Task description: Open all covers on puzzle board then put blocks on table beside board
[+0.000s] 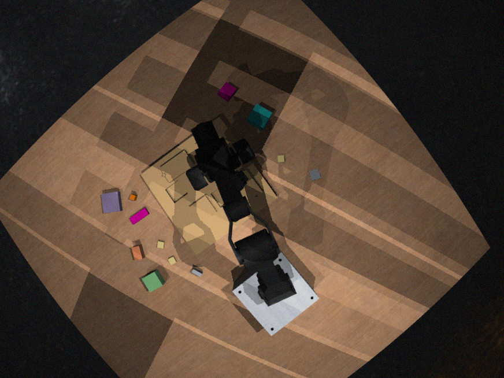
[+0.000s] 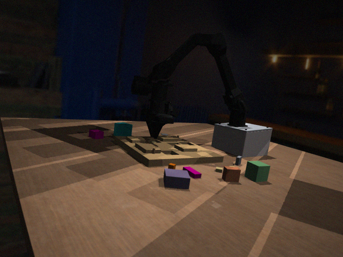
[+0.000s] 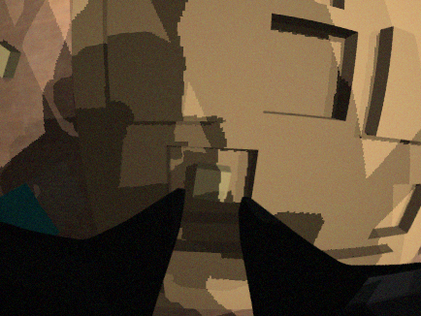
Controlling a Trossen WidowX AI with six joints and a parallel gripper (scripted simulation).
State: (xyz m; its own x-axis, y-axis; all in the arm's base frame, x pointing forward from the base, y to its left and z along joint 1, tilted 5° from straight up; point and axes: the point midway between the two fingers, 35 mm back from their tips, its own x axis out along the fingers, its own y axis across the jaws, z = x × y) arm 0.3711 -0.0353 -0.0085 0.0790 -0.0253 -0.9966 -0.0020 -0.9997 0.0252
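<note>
Now: gripper tip 50 mm to the right of the tan puzzle board, 20 mm past it and 20 mm above it. Round my gripper tip: teal cube: 170 mm to the right, 70 mm ahead, 10 mm below; magenta cube: 190 mm ahead, 120 mm to the right, 20 mm below; grey tile: 230 mm to the right, 160 mm behind, 30 mm below.
</note>
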